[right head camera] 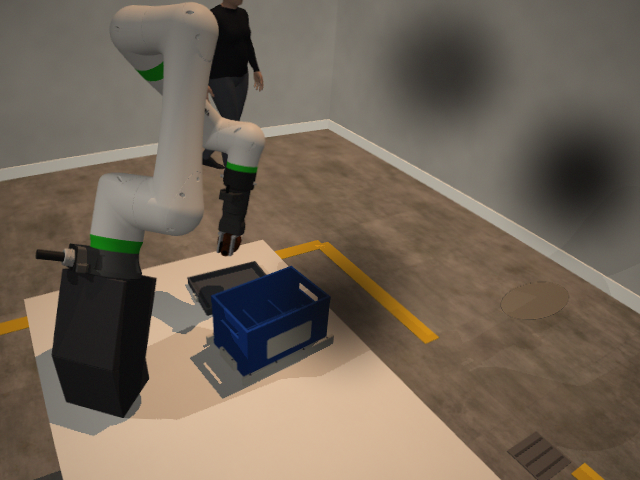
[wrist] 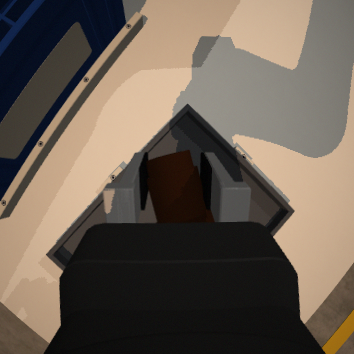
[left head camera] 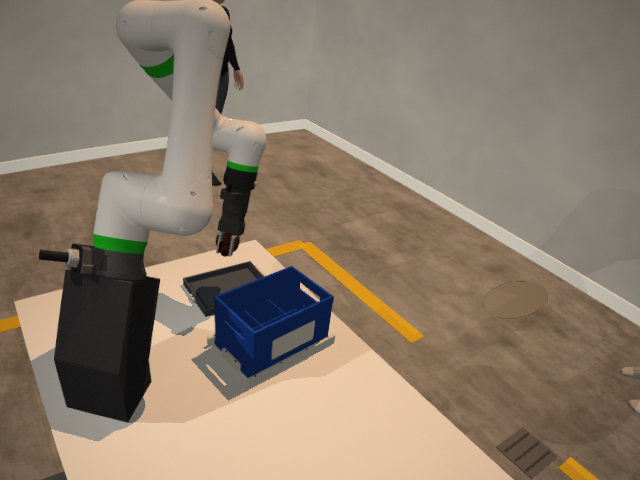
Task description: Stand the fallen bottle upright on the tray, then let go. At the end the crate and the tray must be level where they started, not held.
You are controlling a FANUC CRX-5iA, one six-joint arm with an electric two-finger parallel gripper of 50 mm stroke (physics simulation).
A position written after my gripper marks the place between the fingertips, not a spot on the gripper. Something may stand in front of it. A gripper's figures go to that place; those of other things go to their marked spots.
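Lens distances: a blue crate (wrist: 52, 52), 280 mm from the lens; my gripper (wrist: 174, 169), 170 mm from the lens.
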